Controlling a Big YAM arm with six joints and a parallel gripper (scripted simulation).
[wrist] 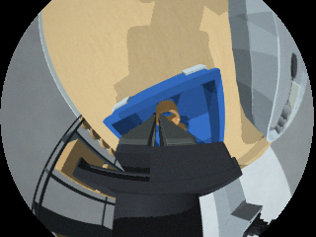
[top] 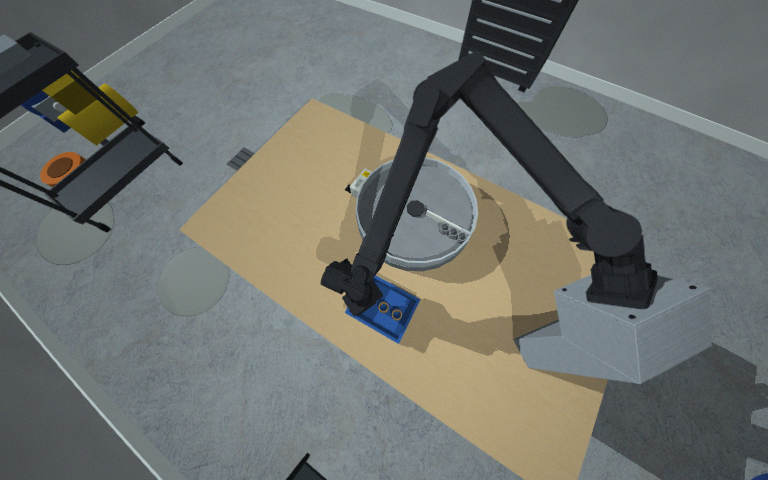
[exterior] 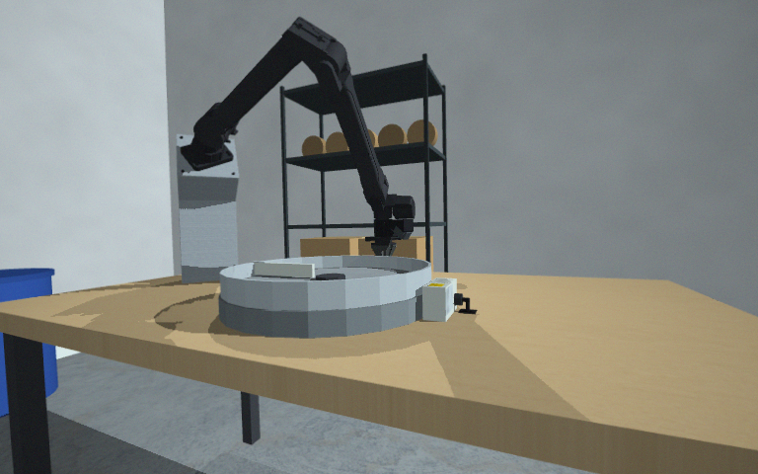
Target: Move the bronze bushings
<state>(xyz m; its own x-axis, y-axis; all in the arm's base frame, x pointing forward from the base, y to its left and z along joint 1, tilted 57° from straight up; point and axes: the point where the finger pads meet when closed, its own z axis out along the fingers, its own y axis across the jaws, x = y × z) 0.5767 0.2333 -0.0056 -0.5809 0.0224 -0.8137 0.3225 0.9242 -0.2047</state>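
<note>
The blue crate is 60 mm behind my hand, 10 mm to the right of it and 10 mm below it. The rest, counted from my hand: grey turntable (10 mm behind, 370 mm to the right, 10 mm above).
</note>
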